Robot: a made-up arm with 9 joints. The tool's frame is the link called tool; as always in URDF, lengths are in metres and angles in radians. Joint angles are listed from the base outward.
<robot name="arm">
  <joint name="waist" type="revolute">
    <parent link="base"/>
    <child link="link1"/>
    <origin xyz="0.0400 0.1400 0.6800" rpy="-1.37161 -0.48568 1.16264"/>
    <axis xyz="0 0 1"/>
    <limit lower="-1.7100" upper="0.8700"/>
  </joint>
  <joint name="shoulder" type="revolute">
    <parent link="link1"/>
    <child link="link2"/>
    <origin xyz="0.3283 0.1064 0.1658" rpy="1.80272 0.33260 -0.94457"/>
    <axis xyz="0 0 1"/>
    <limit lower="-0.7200" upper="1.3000"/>
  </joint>
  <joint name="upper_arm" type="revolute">
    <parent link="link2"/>
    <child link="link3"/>
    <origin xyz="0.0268 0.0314 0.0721" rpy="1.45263 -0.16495 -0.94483"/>
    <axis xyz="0 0 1"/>
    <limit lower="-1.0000" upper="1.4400"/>
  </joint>
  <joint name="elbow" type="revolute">
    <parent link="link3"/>
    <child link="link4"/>
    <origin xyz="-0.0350 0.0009 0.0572" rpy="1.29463 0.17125 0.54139"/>
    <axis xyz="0 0 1"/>
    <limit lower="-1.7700" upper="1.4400"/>
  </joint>
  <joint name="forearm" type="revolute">
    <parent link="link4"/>
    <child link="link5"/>
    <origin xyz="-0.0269 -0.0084 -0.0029" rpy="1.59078 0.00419 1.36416"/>
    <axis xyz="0 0 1"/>
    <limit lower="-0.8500" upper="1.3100"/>
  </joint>
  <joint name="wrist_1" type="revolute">
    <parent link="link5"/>
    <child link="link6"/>
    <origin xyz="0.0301 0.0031 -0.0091" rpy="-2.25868 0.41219 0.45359"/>
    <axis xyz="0 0 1"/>
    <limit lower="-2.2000" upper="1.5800"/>
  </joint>
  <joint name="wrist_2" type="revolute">
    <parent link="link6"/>
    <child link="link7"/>
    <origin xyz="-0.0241 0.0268 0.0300" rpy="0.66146 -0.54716 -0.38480"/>
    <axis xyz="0 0 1"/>
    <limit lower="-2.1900" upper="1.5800"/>
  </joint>
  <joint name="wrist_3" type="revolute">
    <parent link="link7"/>
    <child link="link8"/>
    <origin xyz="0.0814 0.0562 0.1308" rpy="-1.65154 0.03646 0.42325"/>
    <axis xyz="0 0 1"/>
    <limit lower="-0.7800" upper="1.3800"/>
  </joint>
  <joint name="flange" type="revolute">
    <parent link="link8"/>
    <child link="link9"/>
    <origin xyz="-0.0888 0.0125 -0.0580" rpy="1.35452 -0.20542 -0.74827"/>
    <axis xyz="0 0 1"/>
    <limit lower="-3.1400" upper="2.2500"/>
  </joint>
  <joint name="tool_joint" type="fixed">
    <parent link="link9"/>
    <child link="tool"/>
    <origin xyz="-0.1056 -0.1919 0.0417" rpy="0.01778 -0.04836 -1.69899"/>
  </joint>
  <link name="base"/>
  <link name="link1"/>
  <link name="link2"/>
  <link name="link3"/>
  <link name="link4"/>
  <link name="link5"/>
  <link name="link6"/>
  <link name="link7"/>
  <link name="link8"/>
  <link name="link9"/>
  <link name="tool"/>
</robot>
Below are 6 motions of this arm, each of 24 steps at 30 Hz.
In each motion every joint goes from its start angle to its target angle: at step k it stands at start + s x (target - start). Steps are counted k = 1, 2, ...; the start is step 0. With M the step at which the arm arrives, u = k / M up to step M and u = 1 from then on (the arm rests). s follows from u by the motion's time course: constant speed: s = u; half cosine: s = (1 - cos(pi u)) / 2; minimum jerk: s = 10 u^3 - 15 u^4 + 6 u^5.
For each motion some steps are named. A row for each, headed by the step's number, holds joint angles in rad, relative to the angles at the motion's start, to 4 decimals.
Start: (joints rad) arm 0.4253 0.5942 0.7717 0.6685 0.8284 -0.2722 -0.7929 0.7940 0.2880
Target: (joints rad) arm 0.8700 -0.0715 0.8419 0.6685 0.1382 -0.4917 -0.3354 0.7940 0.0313
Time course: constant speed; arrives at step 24
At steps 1, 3, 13, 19, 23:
1: 0.0185 -0.0277 0.0029 0.0000 -0.0288 -0.0091 0.0191 0.0000 -0.0107
3: 0.0556 -0.0832 0.0088 0.0000 -0.0863 -0.0274 0.0572 0.0000 -0.0321
13: 0.2409 -0.3606 0.0380 0.0000 -0.3739 -0.1189 0.2478 0.0000 -0.1390
19: 0.3521 -0.5270 0.0556 0.0000 -0.5464 -0.1738 0.3622 0.0000 -0.2032
23: 0.4262 -0.6380 0.0673 0.0000 -0.6614 -0.2104 0.4384 0.0000 -0.2460

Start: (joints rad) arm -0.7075 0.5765 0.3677 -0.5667 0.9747 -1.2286 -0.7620 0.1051 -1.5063
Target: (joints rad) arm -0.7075 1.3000 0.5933 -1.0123 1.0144 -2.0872 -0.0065 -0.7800 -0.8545
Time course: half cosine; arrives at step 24
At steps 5, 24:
5: 0.0000 0.0748 0.0233 -0.0460 0.0041 -0.0887 0.0781 -0.0915 0.0673
24: 0.0000 0.7235 0.2256 -0.4456 0.0397 -0.8586 0.7555 -0.8851 0.6518

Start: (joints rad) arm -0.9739 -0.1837 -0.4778 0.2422 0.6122 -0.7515 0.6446 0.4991 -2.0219
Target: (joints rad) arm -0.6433 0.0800 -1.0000 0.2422 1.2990 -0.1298 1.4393 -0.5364 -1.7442
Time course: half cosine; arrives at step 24
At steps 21, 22, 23, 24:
21: 0.3180 0.2537 -0.5023 0.0000 0.6607 0.5980 0.7645 -0.9961 0.2671
22: 0.3250 0.2592 -0.5133 0.0000 0.6751 0.6111 0.7812 -1.0179 0.2730
23: 0.3292 0.2626 -0.5200 0.0000 0.6839 0.6190 0.7913 -1.0311 0.2765
24: 0.3306 0.2637 -0.5222 0.0000 0.6868 0.6217 0.7947 -1.0355 0.2777

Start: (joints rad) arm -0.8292 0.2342 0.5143 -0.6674 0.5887 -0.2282 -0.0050 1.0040 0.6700
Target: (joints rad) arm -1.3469 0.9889 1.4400 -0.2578 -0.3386 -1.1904 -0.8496 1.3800 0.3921
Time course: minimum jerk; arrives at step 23
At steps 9, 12, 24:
9: -0.1566 0.2283 0.2800 0.1239 -0.2805 -0.2911 -0.2555 0.1137 -0.0841
12: -0.2799 0.4081 0.5005 0.2215 -0.5014 -0.5203 -0.4567 0.2033 -0.1503
24: -0.5177 0.7547 0.9257 0.4096 -0.9273 -0.9622 -0.8446 0.3760 -0.2779

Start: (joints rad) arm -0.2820 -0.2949 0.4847 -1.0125 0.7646 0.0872 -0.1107 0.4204 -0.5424
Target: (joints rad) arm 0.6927 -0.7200 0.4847 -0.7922 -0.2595 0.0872 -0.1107 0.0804 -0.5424
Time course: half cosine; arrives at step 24
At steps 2, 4, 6, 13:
2: 0.0166 -0.0072 0.0000 0.0038 -0.0174 0.0000 0.0000 -0.0058 0.0000
4: 0.0653 -0.0285 0.0000 0.0148 -0.0686 0.0000 0.0000 -0.0228 0.0000
6: 0.1427 -0.0623 0.0000 0.0323 -0.1500 0.0000 0.0000 -0.0498 0.0000
13: 0.5510 -0.2403 0.0000 0.1245 -0.5789 0.0000 0.0000 -0.1922 0.0000

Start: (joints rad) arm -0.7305 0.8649 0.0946 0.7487 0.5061 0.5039 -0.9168 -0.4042 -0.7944
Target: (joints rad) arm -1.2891 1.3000 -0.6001 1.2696 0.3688 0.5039 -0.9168 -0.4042 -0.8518
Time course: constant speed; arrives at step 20
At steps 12, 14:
12: -0.3352 0.2611 -0.4168 0.3125 -0.0824 0.0000 0.0000 0.0000 -0.0344
14: -0.3910 0.3046 -0.4863 0.3646 -0.0961 0.0000 0.0000 0.0000 -0.0402

